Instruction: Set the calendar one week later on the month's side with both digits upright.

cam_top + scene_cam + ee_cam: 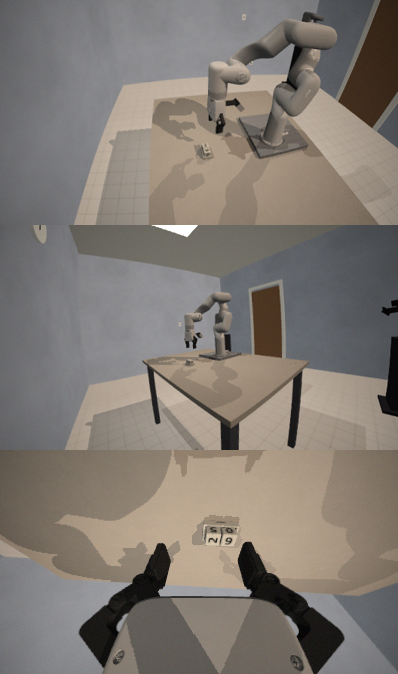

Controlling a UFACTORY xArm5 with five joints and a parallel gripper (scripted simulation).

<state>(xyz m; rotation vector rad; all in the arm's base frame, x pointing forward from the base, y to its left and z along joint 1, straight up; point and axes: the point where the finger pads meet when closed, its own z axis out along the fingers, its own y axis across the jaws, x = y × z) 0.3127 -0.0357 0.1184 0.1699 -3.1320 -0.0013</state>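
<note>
Right now the calendar tray is 5 cm ahead of my hand, 4 cm to the left of it and 13 cm below it.
</note>
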